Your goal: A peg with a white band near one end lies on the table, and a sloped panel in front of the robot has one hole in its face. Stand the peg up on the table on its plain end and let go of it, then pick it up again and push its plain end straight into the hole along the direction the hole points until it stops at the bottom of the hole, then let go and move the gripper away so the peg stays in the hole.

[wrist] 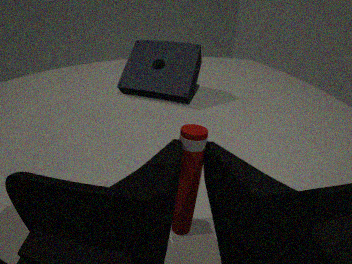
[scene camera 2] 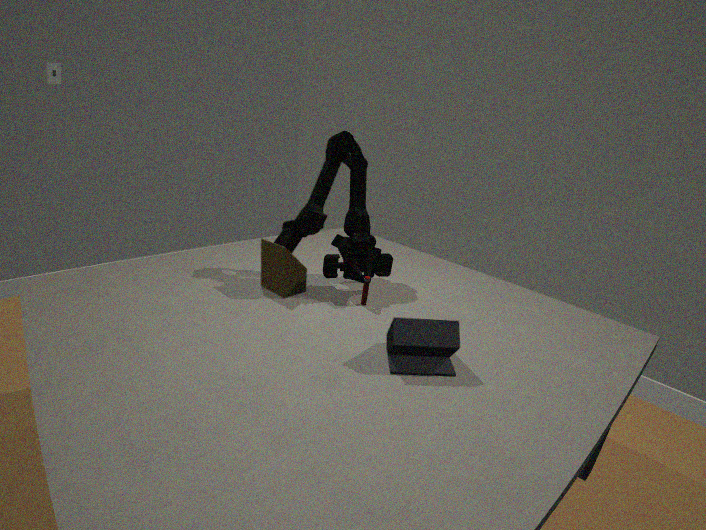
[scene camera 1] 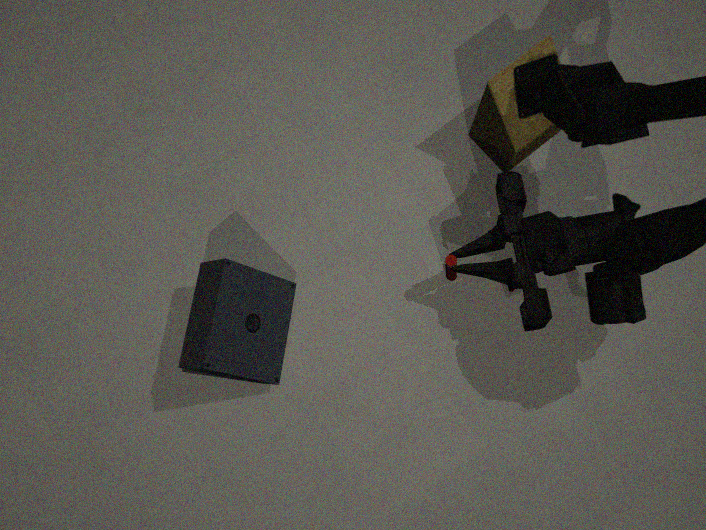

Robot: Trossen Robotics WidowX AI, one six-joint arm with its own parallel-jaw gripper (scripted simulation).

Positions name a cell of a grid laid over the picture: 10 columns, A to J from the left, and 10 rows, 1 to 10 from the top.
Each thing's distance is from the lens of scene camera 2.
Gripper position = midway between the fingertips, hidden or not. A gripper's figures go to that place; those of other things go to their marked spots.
gripper (scene camera 2: F6): 107 cm
dark sloped panel (scene camera 2: F7): 81 cm
